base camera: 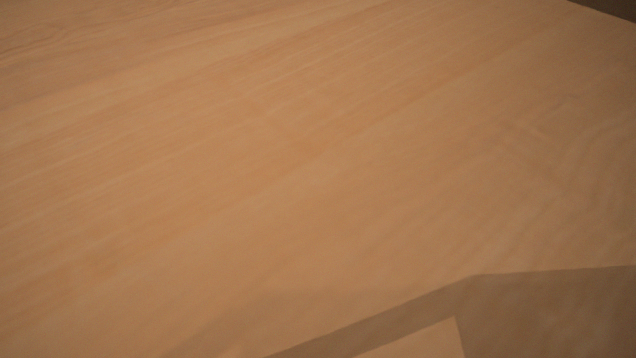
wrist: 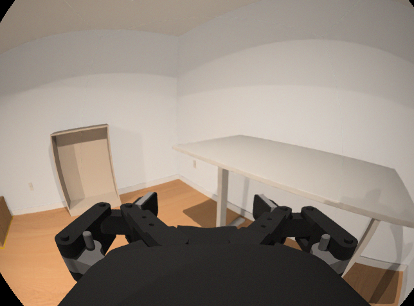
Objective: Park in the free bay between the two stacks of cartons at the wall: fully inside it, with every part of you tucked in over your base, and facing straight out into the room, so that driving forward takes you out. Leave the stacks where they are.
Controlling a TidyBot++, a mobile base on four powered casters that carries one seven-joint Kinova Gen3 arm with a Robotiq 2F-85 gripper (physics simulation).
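My gripper is open and empty at the bottom middle of the wrist view, and the camera looks out level across the room. At the far left edge of the wrist view, part of a brown box-like thing stands on the floor, with a yellow line along its lower edge; whether it is one of the cartons I cannot tell. The bay and two stacks of cartons cannot be made out in either view. The base camera view shows wooden floor with shadows at the bottom and the top right corner.
A table with a pale top stands at the right in the wrist view, its legs on the floor, beside the right wall. An open, empty upright shelf box stands against the far wall at the left. The walls meet in a corner between them.
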